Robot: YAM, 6 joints.
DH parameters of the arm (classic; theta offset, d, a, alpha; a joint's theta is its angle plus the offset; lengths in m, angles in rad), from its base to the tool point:
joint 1: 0 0.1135 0.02 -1.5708
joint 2: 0 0 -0.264 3.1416
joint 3: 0.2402 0 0.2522 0
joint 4: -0.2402 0 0.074 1.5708
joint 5: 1.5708 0 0 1.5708
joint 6: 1.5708 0.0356 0 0
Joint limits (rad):
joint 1: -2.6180..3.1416
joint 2: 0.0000..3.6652
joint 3: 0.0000..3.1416
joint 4: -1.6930..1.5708
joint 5: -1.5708..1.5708
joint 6: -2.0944..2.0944
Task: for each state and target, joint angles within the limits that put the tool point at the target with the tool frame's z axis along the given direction. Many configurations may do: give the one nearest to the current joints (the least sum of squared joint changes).
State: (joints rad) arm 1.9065 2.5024 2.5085 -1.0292 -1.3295 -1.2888
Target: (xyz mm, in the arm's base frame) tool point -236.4 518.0 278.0 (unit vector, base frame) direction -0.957 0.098 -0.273
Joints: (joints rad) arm 1.9455 2.6890 2.8465 -0.7114 -1.0251 -1.2888
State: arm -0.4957 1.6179 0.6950 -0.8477 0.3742 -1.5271
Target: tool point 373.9 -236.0 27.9 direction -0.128 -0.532 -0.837
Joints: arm -0.5207 2.4434 1.5527 -0.4986 0.5529 -1.5271
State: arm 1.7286 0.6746 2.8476 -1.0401 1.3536 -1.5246
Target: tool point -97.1 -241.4 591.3 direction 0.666 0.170 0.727
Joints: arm 1.1167 0.7451 2.6639 -0.8972 0.5511 -1.5246
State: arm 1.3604 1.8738 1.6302 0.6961 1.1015 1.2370
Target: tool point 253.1 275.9 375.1 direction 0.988 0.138 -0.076
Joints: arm 0.8935 1.5787 1.3703 0.1042 0.7520 1.2370
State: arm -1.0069 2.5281 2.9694 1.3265 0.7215 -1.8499
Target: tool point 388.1 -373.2 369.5 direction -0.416 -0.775 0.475
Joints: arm -0.7090 2.6877 2.6655 1.2146 1.0341 -1.8499
